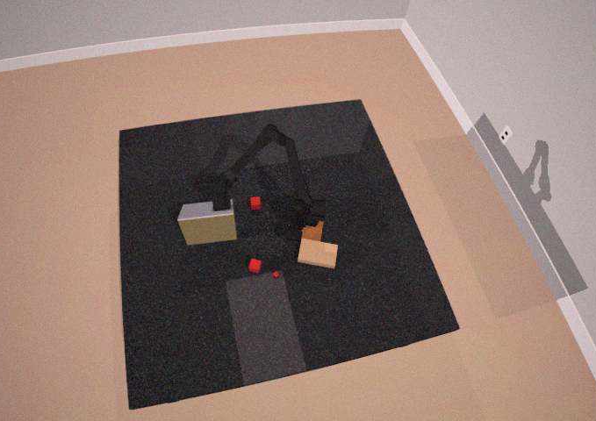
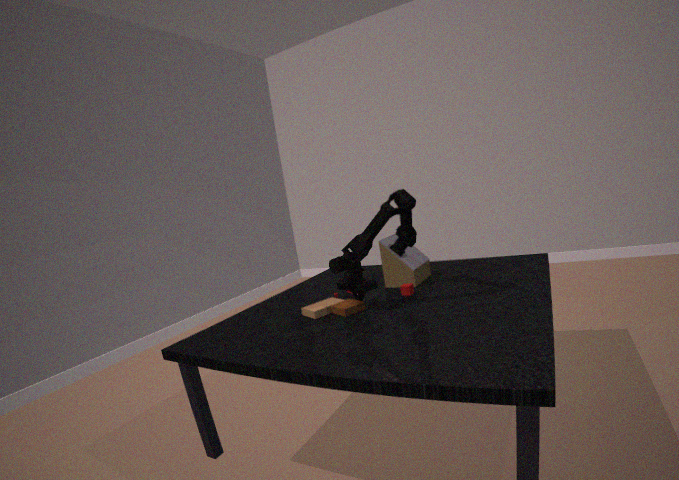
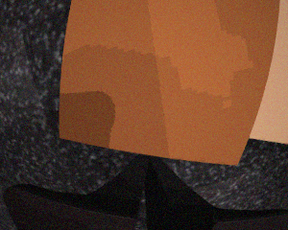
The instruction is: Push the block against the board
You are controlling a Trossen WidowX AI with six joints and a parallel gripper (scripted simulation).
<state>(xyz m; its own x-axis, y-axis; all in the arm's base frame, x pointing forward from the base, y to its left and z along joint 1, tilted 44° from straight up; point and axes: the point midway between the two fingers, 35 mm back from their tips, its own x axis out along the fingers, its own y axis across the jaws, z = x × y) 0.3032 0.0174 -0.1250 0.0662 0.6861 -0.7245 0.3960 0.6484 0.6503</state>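
Right now my gripper tip is 6 cm short of the square block, 3 cm to the left of it and 1 cm below it. The rest, counted from my gripper tip: light tan board 6 cm ahead, 13 cm to the right, 1 cm above; then red piece 13 cm behind, 19 cm to the right.
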